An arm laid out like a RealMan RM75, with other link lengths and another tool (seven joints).
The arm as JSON. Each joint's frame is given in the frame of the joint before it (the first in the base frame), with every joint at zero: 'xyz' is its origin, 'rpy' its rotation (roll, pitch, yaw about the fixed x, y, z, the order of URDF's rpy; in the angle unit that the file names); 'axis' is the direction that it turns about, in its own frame. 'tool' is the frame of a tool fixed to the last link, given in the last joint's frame.
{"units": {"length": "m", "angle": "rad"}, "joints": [
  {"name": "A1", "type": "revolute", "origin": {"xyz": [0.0, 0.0, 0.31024], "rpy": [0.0, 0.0, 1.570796]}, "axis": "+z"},
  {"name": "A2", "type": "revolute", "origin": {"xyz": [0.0, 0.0, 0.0], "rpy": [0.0, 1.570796, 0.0]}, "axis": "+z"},
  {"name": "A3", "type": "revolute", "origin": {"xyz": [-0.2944, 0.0, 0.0], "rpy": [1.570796, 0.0, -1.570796]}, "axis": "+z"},
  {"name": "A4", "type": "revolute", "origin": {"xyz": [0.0, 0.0, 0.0], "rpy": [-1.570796, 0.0, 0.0]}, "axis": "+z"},
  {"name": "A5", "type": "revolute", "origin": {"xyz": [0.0, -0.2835, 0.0], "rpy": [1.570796, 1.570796, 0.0]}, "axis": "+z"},
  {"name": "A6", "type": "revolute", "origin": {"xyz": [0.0, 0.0, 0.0], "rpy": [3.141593, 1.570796, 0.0]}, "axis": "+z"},
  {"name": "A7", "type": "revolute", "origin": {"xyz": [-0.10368, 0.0, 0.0], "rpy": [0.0, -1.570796, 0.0]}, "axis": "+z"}
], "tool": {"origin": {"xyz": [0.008, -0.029, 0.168], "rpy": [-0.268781, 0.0, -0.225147]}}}
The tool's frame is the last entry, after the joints.
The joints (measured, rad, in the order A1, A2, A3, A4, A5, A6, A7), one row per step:
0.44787 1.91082 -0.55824 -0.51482 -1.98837 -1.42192 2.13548
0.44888 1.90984 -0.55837 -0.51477 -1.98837 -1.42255 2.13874
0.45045 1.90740 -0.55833 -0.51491 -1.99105 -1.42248 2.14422
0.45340 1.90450 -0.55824 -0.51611 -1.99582 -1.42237 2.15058
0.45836 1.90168 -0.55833 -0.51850 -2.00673 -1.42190 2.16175
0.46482 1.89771 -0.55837 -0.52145 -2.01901 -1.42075 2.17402
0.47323 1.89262 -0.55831 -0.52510 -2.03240 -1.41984 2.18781
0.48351 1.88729 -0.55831 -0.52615 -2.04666 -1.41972 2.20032
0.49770 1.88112 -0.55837 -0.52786 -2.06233 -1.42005 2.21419
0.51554 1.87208 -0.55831 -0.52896 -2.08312 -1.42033 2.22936
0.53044 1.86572 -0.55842 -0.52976 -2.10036 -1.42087 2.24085
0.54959 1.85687 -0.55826 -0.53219 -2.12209 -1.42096 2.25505
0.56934 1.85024 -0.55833 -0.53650 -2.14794 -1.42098 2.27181
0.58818 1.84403 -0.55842 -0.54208 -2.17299 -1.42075 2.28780
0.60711 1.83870 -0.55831 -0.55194 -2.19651 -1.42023 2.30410
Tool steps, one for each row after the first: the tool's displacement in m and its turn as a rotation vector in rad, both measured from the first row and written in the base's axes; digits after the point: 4 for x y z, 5 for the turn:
-0.0004 0.0004 0.0005 -0.00075 0.00138 -0.00115
-0.0002 0.0010 0.0016 -0.00267 0.00054 -0.00413
-0.0001 0.0020 0.0029 -0.00548 -0.00230 -0.00618
0.0000 0.0031 0.0037 -0.01309 -0.00744 -0.01030
0.0000 0.0049 0.0052 -0.02049 -0.01472 -0.01420
-0.0004 0.0076 0.0074 -0.02791 -0.02330 -0.01720
-0.0015 0.0103 0.0090 -0.03728 -0.03141 -0.01843
-0.0041 0.0146 0.0110 -0.04711 -0.04093 -0.01665
-0.0067 0.0197 0.0141 -0.05909 -0.05567 -0.01374
-0.0092 0.0238 0.0159 -0.06936 -0.06761 -0.01041
-0.0124 0.0297 0.0194 -0.07978 -0.08494 -0.00572
-0.0157 0.0351 0.0218 -0.09283 -0.10370 -0.00260
-0.0188 0.0406 0.0247 -0.10374 -0.12325 0.00041
-0.0227 0.0472 0.0286 -0.11034 -0.14389 0.00485

